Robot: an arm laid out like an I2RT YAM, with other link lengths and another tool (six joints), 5 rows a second.
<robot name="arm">
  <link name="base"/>
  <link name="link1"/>
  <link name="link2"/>
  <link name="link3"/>
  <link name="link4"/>
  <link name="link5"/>
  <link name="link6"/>
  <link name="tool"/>
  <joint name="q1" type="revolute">
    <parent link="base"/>
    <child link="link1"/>
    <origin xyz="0 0 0.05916"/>
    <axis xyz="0 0 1"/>
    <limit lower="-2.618" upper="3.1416"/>
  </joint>
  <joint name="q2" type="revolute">
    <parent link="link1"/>
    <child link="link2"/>
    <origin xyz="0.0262 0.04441 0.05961"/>
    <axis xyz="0 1 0"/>
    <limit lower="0" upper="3.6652"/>
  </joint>
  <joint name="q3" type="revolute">
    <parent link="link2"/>
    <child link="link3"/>
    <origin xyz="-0.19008 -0.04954 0"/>
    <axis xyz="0 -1 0"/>
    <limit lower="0" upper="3.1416"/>
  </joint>
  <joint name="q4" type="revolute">
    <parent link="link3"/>
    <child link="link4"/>
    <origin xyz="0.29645 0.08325 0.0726"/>
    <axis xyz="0 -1 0"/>
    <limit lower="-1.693" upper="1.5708"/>
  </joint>
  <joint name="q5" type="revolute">
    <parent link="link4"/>
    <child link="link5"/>
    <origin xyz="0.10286 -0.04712 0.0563"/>
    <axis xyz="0 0 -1"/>
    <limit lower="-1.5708" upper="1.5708"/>
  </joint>
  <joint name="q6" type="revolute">
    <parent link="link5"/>
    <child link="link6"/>
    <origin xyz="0.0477 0 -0.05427"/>
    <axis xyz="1 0 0"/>
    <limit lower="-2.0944" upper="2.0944"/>
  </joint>
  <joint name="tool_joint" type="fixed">
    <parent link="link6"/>
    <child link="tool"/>
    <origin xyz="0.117 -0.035 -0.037" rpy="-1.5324 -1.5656 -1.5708"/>
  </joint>
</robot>
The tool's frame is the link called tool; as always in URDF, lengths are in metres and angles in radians.
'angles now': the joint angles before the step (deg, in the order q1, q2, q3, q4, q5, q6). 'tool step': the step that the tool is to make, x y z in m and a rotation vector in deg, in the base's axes. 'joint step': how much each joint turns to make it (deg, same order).
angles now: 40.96, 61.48, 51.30, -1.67, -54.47, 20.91
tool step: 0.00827, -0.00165, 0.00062, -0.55, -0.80, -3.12
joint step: 0.01, -0.47, 0.11, -0.70, 3.26, -0.45
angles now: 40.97, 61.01, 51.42, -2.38, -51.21, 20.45
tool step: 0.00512, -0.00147, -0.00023, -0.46, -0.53, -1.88
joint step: -0.01, -0.25, 0.09, -0.59, 1.98, -0.45
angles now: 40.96, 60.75, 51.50, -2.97, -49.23, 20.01
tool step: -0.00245, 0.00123, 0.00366, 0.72, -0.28, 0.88
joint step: 0.07, -0.14, -0.09, 0.85, -0.87, 0.29
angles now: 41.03, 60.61, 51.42, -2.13, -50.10, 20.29
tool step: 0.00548, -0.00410, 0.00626, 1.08, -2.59, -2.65
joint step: -0.07, -2.53, -1.95, 1.62, 2.70, -0.62
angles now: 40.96, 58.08, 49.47, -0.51, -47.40, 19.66
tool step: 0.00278, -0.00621, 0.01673, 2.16, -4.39, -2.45
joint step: 0.01, -4.09, -2.25, 1.93, 2.60, -1.34
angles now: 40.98, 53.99, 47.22, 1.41, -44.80, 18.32
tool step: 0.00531, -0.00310, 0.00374, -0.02, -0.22, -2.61
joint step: 0.04, -0.76, 0.14, -0.66, 2.66, 0.12
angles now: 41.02, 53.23, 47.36, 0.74, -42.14, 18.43
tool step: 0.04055, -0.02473, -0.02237, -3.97, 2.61, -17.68
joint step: -0.02, -0.82, -0.94, -3.88, 17.68, 1.10
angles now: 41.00, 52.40, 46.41, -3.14, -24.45, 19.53
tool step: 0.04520, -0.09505, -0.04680, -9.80, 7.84, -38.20
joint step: -0.21, -0.81, 0.51, -13.32, 37.25, 7.61
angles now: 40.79, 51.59, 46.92, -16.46, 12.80, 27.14
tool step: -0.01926, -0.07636, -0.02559, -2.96, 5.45, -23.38
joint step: -0.57, -4.76, -1.74, -14.00, 19.89, 12.27
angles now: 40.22, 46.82, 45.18, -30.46, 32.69, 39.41
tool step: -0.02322, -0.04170, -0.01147, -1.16, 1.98, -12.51
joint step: -0.24, -3.08, -0.90, -10.28, 9.71, 9.52
